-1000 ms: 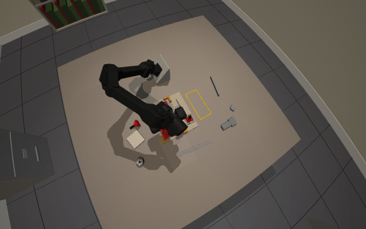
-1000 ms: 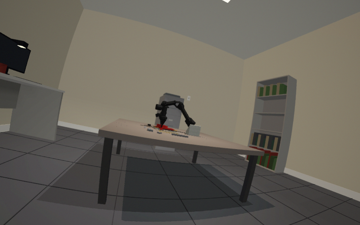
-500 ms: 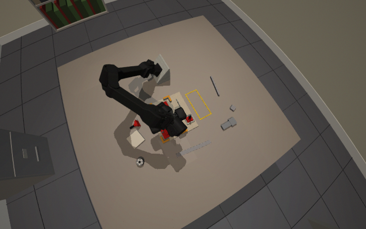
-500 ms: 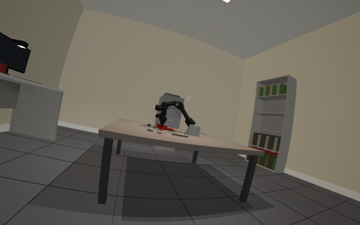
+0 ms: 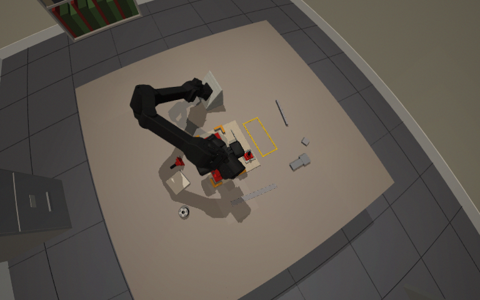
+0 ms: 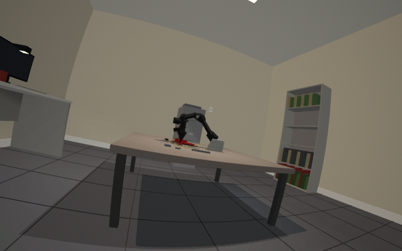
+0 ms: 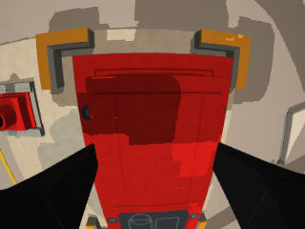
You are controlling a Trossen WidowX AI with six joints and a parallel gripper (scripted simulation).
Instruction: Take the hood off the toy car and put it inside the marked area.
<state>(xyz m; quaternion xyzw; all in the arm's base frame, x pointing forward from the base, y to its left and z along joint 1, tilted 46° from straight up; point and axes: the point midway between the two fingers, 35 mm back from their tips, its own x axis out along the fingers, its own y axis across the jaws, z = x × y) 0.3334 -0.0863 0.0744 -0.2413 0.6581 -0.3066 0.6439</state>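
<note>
The red hood lies right at my gripper tip. Also, from my gripper tip: beige tile (20 cm to the right, 3 cm below, 3 cm behind); grey ruler (19 cm ahead, 6 cm to the left, 3 cm below); wheel (23 cm to the right, 9 cm ahead, 3 cm below).
</note>
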